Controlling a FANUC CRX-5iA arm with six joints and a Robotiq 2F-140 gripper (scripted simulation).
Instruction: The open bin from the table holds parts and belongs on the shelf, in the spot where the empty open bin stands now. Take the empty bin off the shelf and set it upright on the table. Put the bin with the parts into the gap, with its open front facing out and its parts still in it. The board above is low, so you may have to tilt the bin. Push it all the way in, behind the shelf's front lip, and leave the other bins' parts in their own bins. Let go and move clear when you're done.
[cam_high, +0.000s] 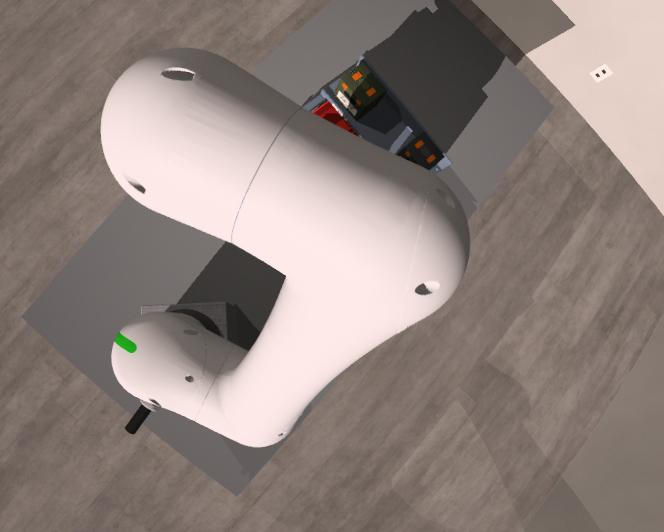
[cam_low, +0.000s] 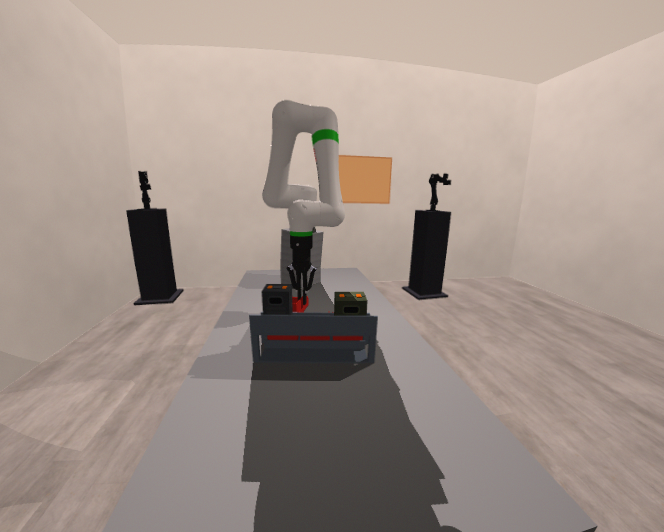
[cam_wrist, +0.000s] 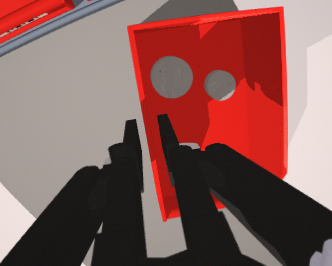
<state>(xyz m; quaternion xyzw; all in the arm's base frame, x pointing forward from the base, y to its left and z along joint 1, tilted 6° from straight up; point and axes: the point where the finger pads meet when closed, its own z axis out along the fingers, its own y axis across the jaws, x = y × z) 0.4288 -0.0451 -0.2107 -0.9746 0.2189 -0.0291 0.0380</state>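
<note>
Now: hand 2 cm short of the grey disc, 4 cm to the left of it and 6 cm above it. The rest, counted from my hand: grey shelf: 24 cm ahead, 2 cm to the left, 1 cm below; grey part: 26 cm ahead, 11 cm to the left, 6 cm below.
</note>
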